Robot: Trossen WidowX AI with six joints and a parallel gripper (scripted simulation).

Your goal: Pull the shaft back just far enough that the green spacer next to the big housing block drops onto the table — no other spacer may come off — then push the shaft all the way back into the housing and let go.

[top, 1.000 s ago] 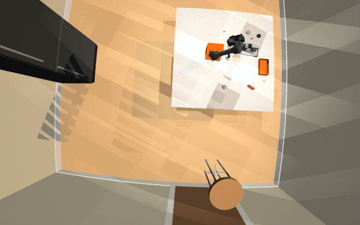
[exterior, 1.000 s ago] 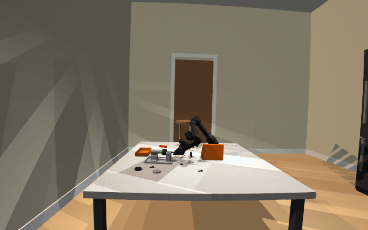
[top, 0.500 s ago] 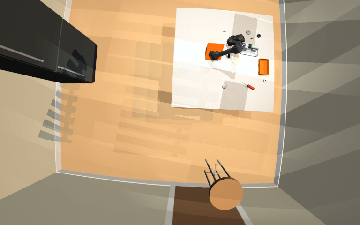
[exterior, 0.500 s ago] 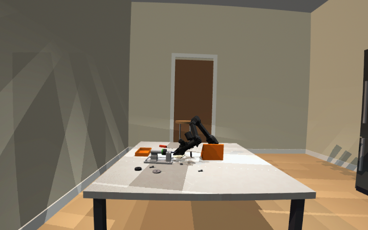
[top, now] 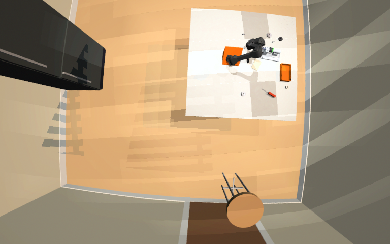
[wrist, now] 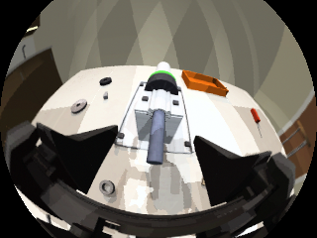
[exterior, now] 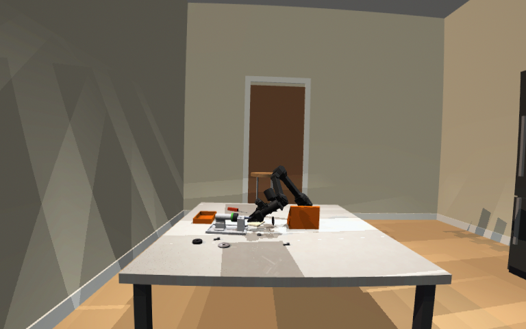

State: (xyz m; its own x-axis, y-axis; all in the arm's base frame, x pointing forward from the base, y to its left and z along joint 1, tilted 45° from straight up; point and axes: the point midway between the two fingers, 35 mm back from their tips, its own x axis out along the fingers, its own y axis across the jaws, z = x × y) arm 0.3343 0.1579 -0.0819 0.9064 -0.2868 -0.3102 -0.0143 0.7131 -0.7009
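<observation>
Now: the grey shaft 4 cm ahead of my gripper tip and 1 cm above it. Round my gripper tip: green spacer: 9 cm ahead, 1 cm above; yellow note: 16 cm to the right, 7 cm below, 3 cm behind; dark ring: 7 cm ahead, 1 cm above.
</observation>
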